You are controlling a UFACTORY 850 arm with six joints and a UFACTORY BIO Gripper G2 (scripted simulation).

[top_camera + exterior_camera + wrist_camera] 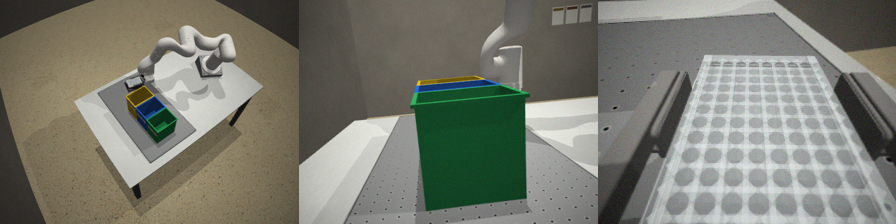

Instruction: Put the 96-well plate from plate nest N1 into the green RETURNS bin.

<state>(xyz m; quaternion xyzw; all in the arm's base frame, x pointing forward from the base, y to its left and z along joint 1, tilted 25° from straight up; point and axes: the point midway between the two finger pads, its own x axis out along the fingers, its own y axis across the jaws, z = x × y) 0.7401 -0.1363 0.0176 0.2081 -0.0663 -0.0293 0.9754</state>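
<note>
The black plate nest N1 lies 4 cm below my hand. The rest, counted from my hand: yellow bin 27 cm to the left, 5 cm ahead, 4 cm above; clear 96-well plate 1 cm below; blue bin 40 cm to the left, 4 cm above, 2 cm ahead.
</note>
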